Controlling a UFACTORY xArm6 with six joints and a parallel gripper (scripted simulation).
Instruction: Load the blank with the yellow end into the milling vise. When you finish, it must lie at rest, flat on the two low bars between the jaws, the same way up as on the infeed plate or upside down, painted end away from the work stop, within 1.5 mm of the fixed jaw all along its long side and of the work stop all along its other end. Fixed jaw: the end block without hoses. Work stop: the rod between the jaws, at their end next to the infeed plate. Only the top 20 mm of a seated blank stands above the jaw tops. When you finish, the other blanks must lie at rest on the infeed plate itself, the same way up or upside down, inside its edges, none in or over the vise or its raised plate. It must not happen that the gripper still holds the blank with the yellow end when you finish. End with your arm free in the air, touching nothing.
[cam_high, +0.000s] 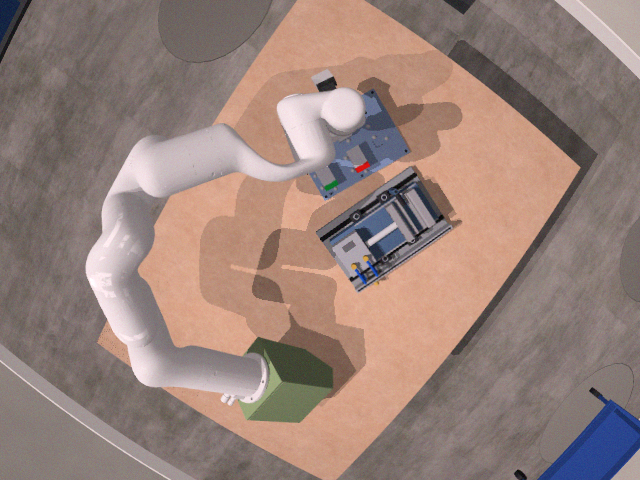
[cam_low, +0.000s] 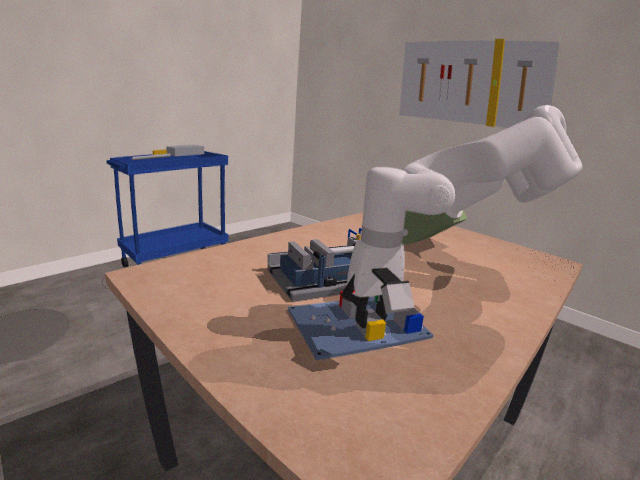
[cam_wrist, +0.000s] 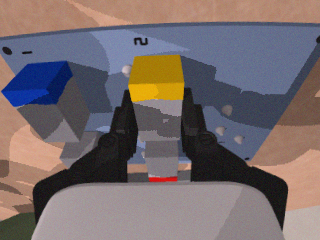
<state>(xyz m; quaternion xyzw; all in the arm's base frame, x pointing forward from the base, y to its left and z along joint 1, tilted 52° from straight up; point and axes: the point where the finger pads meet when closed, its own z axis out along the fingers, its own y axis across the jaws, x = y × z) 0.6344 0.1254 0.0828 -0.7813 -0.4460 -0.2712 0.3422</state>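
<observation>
Right now the red-ended blank is 80 mm to the right of my hand, 40 mm behind it and 20 mm below it. Round my hand: blue-ended blank: 80 mm behind, 40 mm to the left, 20 mm below; green-ended blank: 120 mm behind, 40 mm to the right, 20 mm below; yellow-ended blank: 20 mm below.
</observation>
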